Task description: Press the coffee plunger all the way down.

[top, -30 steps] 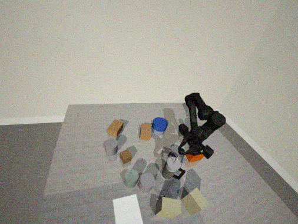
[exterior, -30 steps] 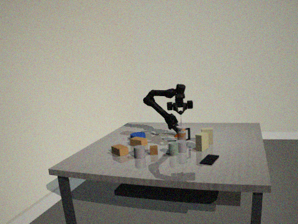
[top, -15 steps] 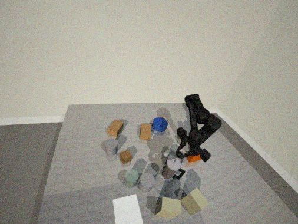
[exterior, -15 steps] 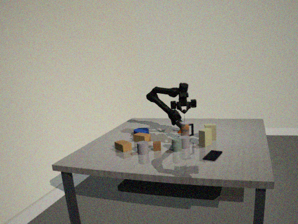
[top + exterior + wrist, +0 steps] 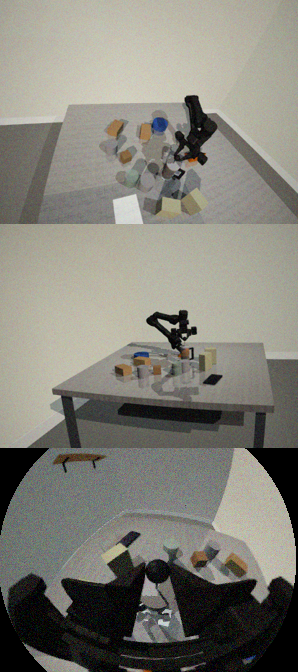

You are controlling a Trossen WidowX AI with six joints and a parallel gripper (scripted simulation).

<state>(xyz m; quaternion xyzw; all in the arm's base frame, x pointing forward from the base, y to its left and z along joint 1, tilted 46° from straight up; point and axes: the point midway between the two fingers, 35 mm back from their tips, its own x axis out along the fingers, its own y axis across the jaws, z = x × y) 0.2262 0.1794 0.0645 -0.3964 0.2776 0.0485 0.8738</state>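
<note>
Right now the coffee press is 10 cm below my gripper tip, 2 cm behind it and 1 cm to the left of it. From my gripper tip the other things lie so: blue bowl: 40 cm to the right, 17 cm below, 11 cm behind; then pale green cylinder: 19 cm ahead, 15 cm below, 1 cm to the right.
</note>
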